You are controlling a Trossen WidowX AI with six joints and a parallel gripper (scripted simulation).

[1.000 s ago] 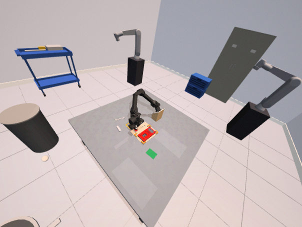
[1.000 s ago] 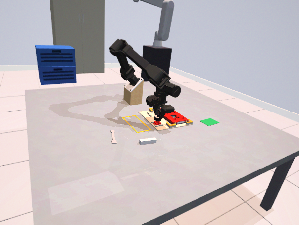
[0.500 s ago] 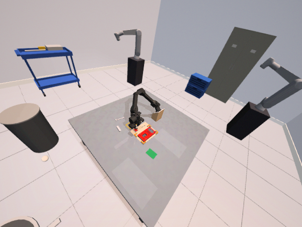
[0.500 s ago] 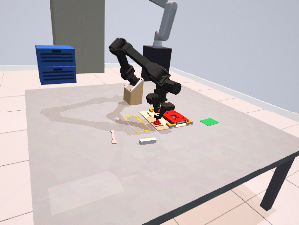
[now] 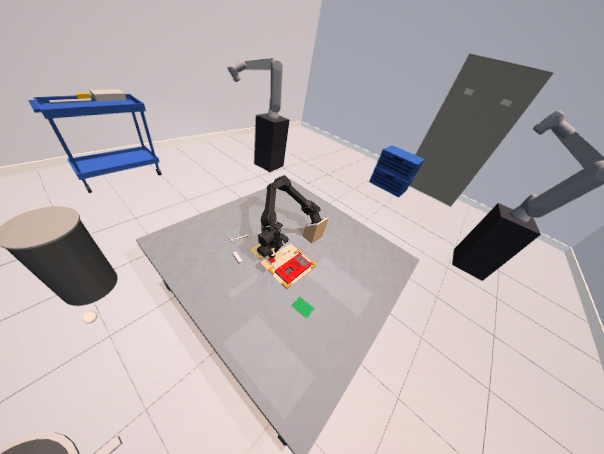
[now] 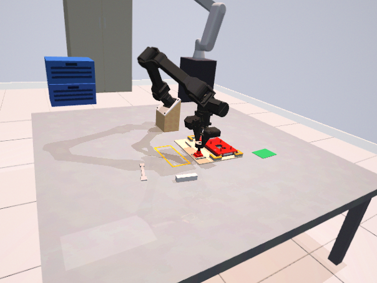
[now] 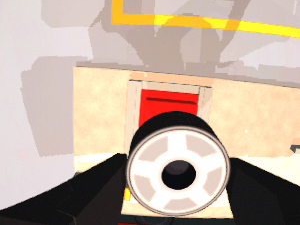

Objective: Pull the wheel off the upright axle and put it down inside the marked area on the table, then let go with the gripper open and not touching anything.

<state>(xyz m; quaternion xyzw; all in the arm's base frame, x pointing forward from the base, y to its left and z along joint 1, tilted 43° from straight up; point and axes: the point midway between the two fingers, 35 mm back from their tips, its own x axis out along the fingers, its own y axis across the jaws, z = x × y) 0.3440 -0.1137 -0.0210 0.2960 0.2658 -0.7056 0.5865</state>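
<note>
Right now the black axle is 3 cm below my gripper tip. Round my gripper tip: green square (11 cm ahead, 31 cm to the left, 6 cm below); wheel (right at my gripper tip).
</note>
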